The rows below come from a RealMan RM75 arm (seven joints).
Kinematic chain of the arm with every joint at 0, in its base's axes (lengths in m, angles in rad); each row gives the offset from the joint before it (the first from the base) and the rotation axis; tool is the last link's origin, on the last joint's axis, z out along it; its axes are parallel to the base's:
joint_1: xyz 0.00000 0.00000 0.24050 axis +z
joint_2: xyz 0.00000 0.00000 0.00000 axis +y
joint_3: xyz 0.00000 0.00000 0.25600 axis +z
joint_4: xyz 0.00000 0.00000 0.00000 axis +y
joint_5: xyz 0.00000 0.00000 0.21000 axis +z
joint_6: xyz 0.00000 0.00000 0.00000 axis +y
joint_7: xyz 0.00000 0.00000 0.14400 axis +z
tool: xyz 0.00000 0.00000 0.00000
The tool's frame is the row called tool.
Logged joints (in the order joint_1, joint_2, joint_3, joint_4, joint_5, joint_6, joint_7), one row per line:
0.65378 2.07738 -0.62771 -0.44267 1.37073 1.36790 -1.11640
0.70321 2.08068 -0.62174 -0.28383 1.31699 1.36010 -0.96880
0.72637 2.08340 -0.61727 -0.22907 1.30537 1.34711 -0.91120
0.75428 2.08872 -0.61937 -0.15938 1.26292 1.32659 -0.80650
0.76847 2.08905 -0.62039 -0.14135 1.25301 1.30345 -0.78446
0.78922 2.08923 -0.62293 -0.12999 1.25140 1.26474 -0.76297
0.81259 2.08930 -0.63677 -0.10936 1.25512 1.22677 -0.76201
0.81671 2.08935 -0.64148 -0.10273 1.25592 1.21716 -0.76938
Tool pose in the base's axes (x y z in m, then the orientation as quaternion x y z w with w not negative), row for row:
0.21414 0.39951 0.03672 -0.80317 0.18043 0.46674 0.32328
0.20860 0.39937 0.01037 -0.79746 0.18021 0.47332 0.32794
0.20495 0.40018 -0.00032 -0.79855 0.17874 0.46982 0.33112
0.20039 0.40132 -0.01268 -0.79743 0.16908 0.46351 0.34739
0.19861 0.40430 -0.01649 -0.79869 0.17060 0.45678 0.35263
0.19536 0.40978 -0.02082 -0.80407 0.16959 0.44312 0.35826
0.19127 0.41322 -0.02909 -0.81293 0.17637 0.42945 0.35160
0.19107 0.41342 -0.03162 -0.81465 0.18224 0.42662 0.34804
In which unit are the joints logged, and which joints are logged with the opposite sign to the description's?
The joints are logged in radians. Opposite sign: joint_5, joint_6, joint_7.
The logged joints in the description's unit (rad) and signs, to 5 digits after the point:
0.65378 2.07738 -0.62771 -0.44267 -1.37073 -1.36790 1.11640
0.70321 2.08068 -0.62174 -0.28383 -1.31699 -1.36010 0.96880
0.72637 2.08340 -0.61727 -0.22907 -1.30537 -1.34711 0.91120
0.75428 2.08872 -0.61937 -0.15938 -1.26292 -1.32659 0.80650
0.76847 2.08905 -0.62039 -0.14135 -1.25301 -1.30345 0.78446
0.78922 2.08923 -0.62293 -0.12999 -1.25140 -1.26474 0.76297
0.81259 2.08930 -0.63677 -0.10936 -1.25512 -1.22677 0.76201
0.81671 2.08935 -0.64148 -0.10273 -1.25592 -1.21716 0.76938

